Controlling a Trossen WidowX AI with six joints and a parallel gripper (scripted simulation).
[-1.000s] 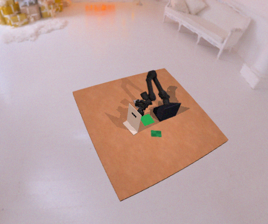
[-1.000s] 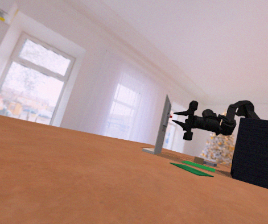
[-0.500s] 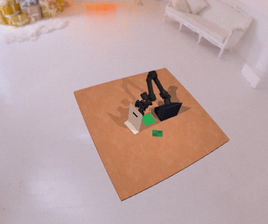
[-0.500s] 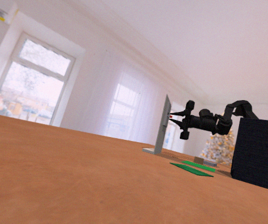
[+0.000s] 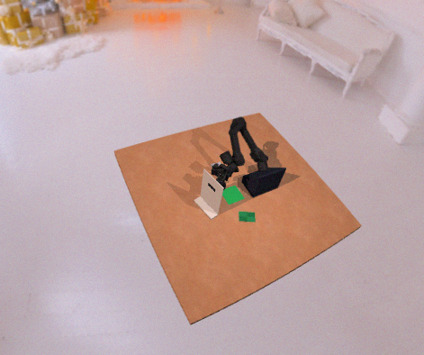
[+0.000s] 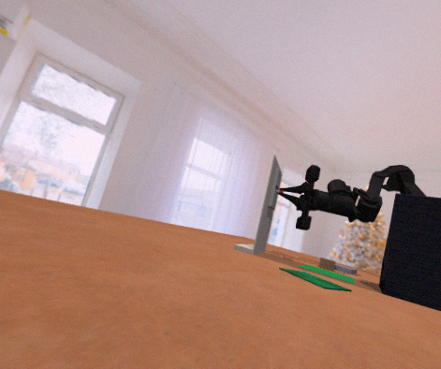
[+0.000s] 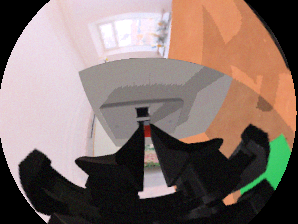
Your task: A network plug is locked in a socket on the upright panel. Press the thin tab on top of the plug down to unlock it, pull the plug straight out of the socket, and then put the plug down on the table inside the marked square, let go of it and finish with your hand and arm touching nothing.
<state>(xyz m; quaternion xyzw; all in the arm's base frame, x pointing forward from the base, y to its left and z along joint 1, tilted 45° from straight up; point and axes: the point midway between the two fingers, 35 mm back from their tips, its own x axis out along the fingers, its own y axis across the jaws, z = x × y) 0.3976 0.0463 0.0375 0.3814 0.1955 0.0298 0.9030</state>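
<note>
The network plug is right at my gripper tip. From my gripper tip the other things lie so: tan block (16 cm behind, 12 cm to the right, 17 cm below); upright panel (2 cm ahead, 7 cm below); green marked square (16 cm behind, 19 cm below).
</note>
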